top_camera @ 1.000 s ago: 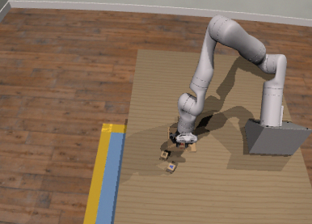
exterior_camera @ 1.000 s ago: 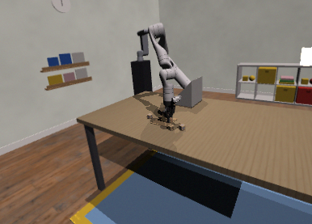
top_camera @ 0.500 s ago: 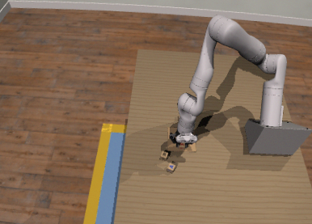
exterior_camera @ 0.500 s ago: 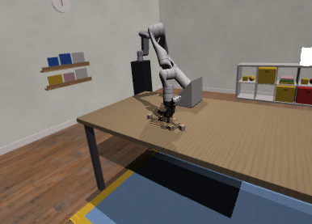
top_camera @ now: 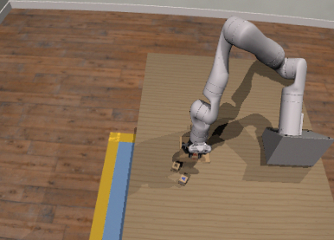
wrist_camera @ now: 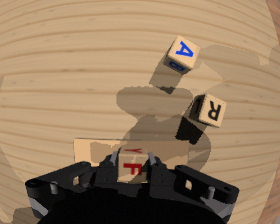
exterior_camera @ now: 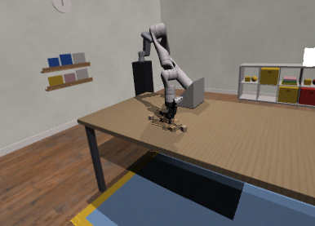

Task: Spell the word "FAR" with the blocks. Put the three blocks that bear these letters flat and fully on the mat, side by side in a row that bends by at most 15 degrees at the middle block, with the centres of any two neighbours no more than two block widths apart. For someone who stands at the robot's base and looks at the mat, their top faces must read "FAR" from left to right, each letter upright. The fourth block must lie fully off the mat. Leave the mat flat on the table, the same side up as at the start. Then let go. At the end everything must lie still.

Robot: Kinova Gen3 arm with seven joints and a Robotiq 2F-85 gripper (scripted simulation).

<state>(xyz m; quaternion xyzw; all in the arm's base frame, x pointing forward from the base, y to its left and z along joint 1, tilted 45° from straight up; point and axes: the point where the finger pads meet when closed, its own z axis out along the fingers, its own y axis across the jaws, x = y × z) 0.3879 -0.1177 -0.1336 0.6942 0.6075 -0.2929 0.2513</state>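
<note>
My hand is 5 cm to the left of the tan mat, 3 cm above it and 1 cm past it. The rest, counted from my hand: R block: 9 cm ahead, 5 cm to the left, 1 cm below.
</note>
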